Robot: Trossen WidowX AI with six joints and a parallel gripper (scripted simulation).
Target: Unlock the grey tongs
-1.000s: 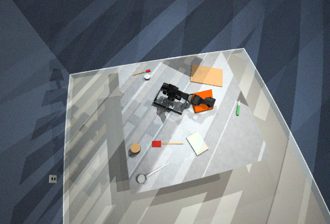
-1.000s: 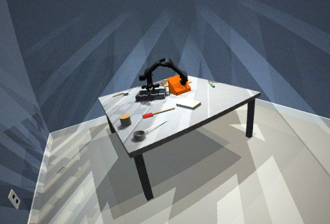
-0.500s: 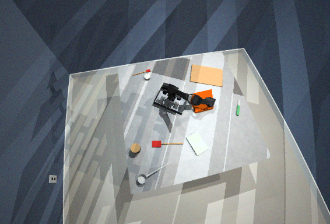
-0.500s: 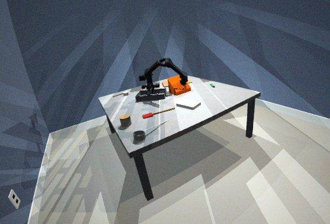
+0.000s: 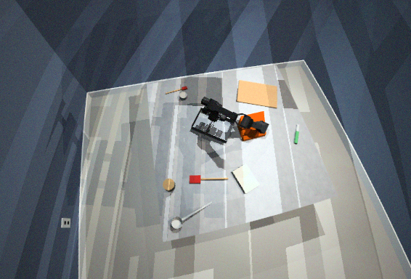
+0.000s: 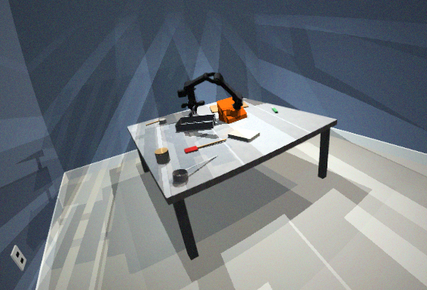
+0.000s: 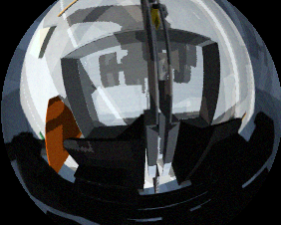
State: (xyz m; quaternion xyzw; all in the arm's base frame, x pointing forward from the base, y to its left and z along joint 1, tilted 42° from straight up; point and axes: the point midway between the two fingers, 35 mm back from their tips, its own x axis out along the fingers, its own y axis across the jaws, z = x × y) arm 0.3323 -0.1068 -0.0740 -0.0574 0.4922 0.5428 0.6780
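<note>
The wooden board is 460 mm behind my gripper tip, 210 mm to the right of it and 80 mm below it. The rest, counted from my gripper tip: roasting tin (10 mm ahead, 20 mm to the left, 60 mm below); red spatula (170 mm ahead, 430 mm to the left, 90 mm below); cream slab (120 mm behind, 490 mm to the left, 80 mm below).
</note>
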